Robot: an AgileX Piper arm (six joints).
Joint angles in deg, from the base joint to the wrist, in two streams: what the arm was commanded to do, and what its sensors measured. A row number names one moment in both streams.
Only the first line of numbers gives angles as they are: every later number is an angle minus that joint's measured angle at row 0.
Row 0, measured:
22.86, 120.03, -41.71, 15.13, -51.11, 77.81
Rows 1 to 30, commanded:
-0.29, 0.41, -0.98, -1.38, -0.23, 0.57
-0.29, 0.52, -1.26, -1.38, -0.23, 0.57
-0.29, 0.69, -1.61, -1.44, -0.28, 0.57
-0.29, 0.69, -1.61, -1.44, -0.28, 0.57
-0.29, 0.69, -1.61, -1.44, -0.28, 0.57
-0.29, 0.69, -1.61, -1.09, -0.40, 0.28
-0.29, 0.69, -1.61, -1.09, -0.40, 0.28
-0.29, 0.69, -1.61, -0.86, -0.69, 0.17
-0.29, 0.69, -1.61, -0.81, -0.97, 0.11
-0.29, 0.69, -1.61, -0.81, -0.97, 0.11
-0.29, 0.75, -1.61, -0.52, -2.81, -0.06
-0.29, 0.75, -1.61, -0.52, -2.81, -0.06
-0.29, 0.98, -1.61, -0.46, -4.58, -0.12
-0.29, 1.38, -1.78, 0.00, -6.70, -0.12
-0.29, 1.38, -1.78, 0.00, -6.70, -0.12
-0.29, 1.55, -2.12, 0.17, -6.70, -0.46
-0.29, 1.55, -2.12, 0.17, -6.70, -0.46
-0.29, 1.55, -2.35, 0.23, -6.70, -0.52
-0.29, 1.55, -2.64, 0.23, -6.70, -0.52
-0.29, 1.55, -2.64, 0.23, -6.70, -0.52
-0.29, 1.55, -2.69, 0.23, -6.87, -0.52
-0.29, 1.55, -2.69, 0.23, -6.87, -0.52
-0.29, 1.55, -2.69, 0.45, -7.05, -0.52
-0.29, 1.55, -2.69, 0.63, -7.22, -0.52
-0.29, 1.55, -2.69, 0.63, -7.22, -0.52
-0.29, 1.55, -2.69, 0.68, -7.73, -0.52
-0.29, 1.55, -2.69, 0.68, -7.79, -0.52
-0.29, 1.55, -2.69, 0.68, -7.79, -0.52
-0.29, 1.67, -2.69, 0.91, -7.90, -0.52
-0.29, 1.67, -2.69, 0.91, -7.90, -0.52
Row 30, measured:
0.12, 1.90, -1.20, 0.17, -3.09, 0.11
